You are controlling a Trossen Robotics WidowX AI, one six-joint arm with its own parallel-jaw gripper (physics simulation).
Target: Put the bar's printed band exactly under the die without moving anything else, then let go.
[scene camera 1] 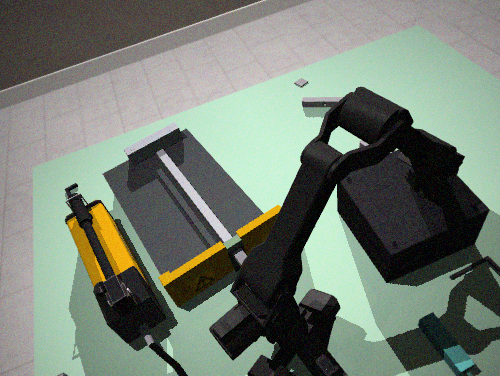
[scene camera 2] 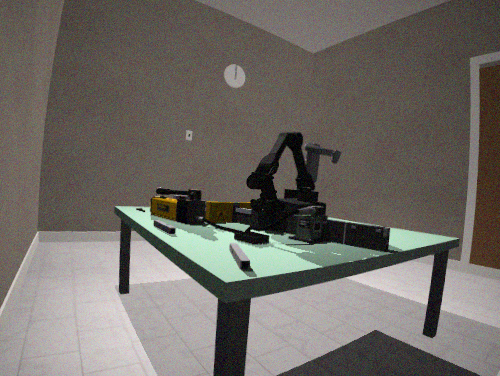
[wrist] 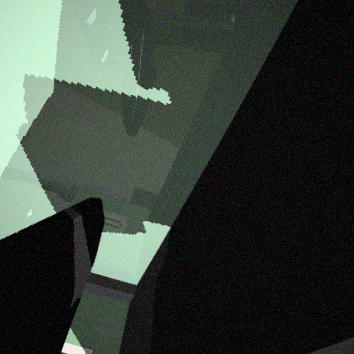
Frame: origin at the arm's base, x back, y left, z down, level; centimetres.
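Seen in the pictures: gripper, fingertip midpoint: (scene camera 1: 312, 368) (scene camera 2: 277, 226) (wrist: 210, 211); arm's base, origin of the base link: (scene camera 1: 427, 180) (scene camera 2: 304, 200).
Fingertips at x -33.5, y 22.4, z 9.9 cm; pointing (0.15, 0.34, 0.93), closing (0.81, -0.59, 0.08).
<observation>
Pixels of each thing's top centre, then the offset from my fingertips to it. "spot": a spot on its surface instead. Level surfaces: height alone.
- dark bed plate, its level: dz -2.9 cm
- grey backstop, surface spot: (scene camera 1: 151, 139) spot: dx -18.3, dy -64.6, dz -6.9 cm
- yellow die housing, surface spot: (scene camera 1: 196, 268) spot: dx -14.6, dy -22.9, dz -6.3 cm
- black pump unit, surface spot: (scene camera 1: 103, 257) spot: dx -31.0, dy -29.1, dz -11.0 cm
- short grey bar, middle of its top: (scene camera 1: 324, 99) dx +30.4, dy -66.9, dz +0.1 cm
- small square, surface spot: (scene camera 1: 301, 82) spot: dx +28.2, dy -79.8, dz +1.8 cm
A long light-grey bar (scene camera 1: 192, 194) lies on a dark bed plate (scene camera 1: 148, 220). It runs from a grey backstop (scene camera 1: 151, 139) through the gap in the yellow die housing (scene camera 1: 196, 268) (scene camera 2: 219, 211). Its pale green printed band (scene camera 1: 233, 242) sits in that gap. My gripper (wrist: 126, 253) is down at the bar's near end, in front of the die. In scene camera 1 my own arm (scene camera 1: 286, 239) hides the fingers. In the wrist view the fingers stand wide apart on either side of a dark-grey strip of the bar (wrist: 109, 289), not pressed on it.
A yellow and black pump unit (scene camera 1: 103, 257) (scene camera 2: 170, 207) with a hose lies left of the bed. A black box (scene camera 1: 386, 220) stands at the right. A short grey bar (scene camera 1: 319, 101) and a small square (scene camera 1: 301, 82) lie behind. Loose bars (scene camera 2: 239, 257) (scene camera 2: 164, 226) lie near the table's front edge.
</observation>
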